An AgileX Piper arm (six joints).
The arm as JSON. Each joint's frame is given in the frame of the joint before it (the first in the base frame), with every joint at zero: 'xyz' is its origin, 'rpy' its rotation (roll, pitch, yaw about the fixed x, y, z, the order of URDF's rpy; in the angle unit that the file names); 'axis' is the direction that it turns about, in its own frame. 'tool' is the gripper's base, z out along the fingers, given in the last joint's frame.
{
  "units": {
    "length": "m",
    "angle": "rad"
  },
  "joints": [
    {
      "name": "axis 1",
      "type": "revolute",
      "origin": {
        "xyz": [
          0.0,
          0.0,
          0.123
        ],
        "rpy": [
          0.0,
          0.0,
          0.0
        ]
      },
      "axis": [
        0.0,
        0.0,
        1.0
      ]
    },
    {
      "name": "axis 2",
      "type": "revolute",
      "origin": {
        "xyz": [
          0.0,
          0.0,
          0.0
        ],
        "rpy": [
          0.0,
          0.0,
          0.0
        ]
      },
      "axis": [
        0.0,
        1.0,
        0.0
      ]
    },
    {
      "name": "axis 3",
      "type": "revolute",
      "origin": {
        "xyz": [
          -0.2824,
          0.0,
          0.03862
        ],
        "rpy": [
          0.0,
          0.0,
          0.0
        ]
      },
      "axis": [
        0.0,
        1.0,
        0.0
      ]
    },
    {
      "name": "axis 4",
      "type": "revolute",
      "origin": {
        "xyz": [
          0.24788,
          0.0,
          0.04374
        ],
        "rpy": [
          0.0,
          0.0,
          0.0
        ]
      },
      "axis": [
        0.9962,
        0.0,
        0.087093
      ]
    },
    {
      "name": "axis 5",
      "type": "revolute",
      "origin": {
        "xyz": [
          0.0,
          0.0,
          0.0
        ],
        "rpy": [
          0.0,
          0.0,
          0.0
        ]
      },
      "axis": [
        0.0,
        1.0,
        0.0
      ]
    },
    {
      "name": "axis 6",
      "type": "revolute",
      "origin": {
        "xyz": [
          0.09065,
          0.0,
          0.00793
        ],
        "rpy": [
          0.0,
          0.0,
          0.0
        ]
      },
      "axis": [
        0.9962,
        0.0,
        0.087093
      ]
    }
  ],
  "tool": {
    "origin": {
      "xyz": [
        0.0,
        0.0,
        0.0
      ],
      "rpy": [
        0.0,
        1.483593,
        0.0
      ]
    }
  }
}
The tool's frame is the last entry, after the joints.
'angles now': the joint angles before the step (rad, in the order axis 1, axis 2, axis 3, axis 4, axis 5, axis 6). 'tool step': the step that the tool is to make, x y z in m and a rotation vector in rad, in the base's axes. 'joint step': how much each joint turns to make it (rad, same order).
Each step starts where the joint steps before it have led.
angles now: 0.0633 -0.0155 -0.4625 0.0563 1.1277 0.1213
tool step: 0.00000 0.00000 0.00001 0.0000 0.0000 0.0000
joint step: 0.0000 0.0000 0.0000 0.0000 0.0000 0.0000
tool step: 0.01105 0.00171 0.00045 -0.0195 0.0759 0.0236
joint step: 0.0001 0.0807 -0.0010 0.0123 -0.0010 -0.0308
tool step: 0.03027 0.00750 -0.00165 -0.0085 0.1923 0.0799
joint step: 0.0001 0.2183 -0.0047 0.0690 -0.0135 -0.0827
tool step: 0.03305 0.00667 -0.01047 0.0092 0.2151 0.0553
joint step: -0.0003 0.2423 -0.0020 0.0586 -0.0172 -0.0616
